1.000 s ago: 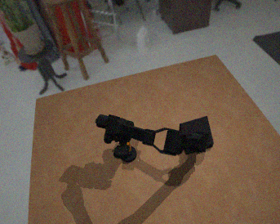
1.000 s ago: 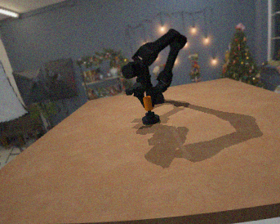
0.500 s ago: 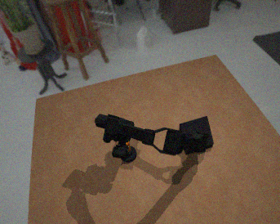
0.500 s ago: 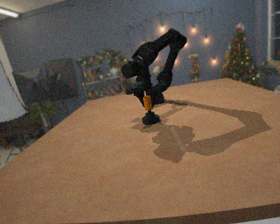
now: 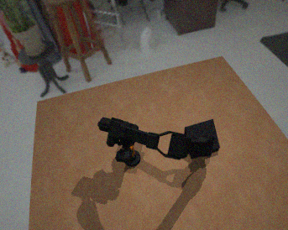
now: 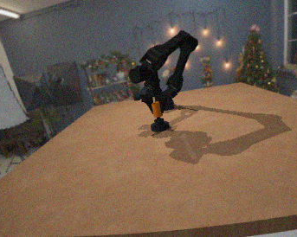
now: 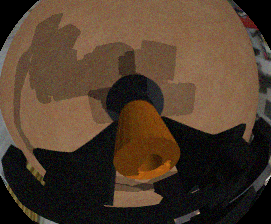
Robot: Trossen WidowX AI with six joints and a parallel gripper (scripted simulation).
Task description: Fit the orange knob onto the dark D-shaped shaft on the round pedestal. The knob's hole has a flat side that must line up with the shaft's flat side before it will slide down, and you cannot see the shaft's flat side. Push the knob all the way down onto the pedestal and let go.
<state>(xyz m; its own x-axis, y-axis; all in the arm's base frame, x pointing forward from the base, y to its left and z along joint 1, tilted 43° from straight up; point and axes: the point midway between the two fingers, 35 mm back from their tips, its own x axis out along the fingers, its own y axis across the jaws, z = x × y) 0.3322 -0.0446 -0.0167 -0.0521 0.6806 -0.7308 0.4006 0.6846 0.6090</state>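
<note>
The orange knob lies 2 cm above my gripper tip. Round my gripper tip: round pedestal: 4 cm below.
</note>
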